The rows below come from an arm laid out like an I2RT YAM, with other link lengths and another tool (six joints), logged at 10 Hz.
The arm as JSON. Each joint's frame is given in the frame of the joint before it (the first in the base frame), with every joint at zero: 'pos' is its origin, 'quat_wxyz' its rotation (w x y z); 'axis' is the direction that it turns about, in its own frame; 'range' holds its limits. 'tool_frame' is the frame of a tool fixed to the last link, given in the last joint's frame.
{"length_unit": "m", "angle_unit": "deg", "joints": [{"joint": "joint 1", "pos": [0.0, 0.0, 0.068], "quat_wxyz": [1.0, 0.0, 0.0, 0.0], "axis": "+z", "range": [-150.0, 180.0]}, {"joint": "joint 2", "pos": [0.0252, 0.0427, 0.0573], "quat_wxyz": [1.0, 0.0, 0.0, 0.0], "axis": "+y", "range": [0.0, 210.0]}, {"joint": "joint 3", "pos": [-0.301, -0.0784, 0.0], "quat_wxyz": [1.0, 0.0, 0.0, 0.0], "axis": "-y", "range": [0.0, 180.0]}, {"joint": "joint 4", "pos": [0.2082, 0.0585, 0.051], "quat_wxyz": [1.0, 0.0, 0.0, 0.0], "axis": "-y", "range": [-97.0, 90.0]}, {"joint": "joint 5", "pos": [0.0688, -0.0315, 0.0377], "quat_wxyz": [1.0, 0.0, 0.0, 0.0], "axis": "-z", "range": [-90.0, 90.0]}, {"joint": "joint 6", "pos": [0.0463, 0.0, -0.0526], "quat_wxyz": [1.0, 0.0, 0.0, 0.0], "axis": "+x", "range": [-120.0, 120.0]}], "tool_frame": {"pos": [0.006, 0.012, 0.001], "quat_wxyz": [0.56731, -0.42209, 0.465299, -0.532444]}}
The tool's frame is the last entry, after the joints.
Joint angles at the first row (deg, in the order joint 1, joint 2, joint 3, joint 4, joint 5, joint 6):
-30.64, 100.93, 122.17, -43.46, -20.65, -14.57
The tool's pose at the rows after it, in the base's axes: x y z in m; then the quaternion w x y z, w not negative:
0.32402, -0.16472, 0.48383, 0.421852, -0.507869, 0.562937, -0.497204
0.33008, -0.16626, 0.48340, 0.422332, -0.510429, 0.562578, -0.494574
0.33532, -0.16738, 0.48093, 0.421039, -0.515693, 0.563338, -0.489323
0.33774, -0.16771, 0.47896, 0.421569, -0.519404, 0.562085, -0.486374
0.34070, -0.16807, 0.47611, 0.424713, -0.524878, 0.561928, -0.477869
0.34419, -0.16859, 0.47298, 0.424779, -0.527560, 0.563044, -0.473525
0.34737, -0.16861, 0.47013, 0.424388, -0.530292, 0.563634, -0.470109
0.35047, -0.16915, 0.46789, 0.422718, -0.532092, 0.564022, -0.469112
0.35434, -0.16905, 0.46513, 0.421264, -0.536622, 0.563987, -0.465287
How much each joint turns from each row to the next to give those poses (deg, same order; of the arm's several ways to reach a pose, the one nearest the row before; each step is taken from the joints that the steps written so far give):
0.40, 1.27, 1.32, -0.14, -0.05, -0.03
0.26, 1.51, 2.12, -0.89, -0.04, -0.11
0.25, 1.29, 1.50, -1.01, -0.09, -0.41
0.10, 0.46, 0.21, -0.11, -0.28, -0.32
0.08, 0.75, 0.60, -0.70, -0.84, -0.28
0.18, 0.61, 0.18, -0.11, -0.11, -0.10
0.23, 0.50, 0.07, -0.03, 0.00, -0.14
0.18, 0.52, 0.23, 0.03, 0.21, -0.17
0.29, 0.77, 0.64, -0.47, 0.05, -0.37

